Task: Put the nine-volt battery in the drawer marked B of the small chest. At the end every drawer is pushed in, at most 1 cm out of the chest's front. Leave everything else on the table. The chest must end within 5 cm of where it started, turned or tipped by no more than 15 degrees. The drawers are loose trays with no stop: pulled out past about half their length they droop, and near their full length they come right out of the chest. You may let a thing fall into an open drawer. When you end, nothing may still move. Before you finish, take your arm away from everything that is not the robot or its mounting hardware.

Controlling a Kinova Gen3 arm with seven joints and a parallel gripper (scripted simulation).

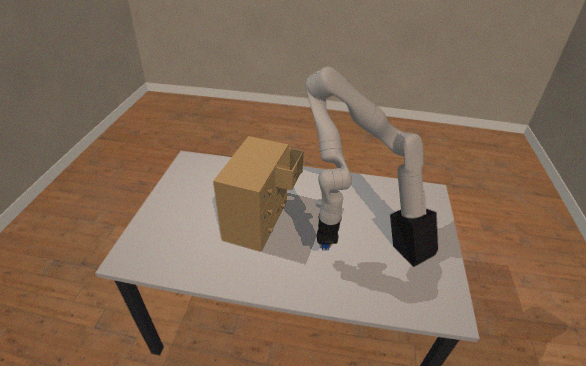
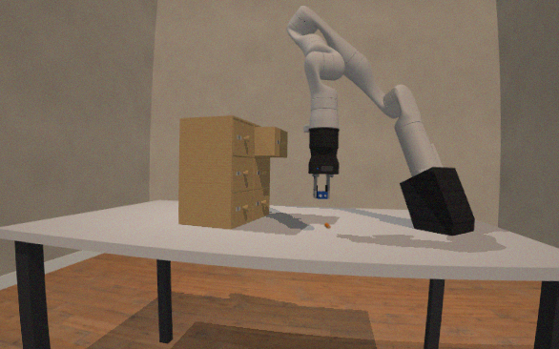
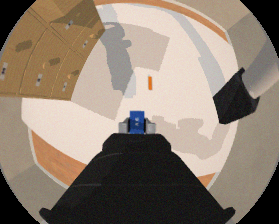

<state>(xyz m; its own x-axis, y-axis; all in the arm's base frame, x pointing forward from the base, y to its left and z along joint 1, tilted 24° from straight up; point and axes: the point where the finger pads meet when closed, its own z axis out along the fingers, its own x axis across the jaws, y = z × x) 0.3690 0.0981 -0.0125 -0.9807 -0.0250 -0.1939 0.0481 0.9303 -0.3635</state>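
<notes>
Right now my hand is 40 mm past the small orange object, 100 mm to the left of it and 110 mm above it. The rest, counted from my hand: drawer marked B: 160 mm ahead, 290 mm to the right, 130 mm above; blue nine-volt battery: 10 mm to the left, 10 mm below.
</notes>
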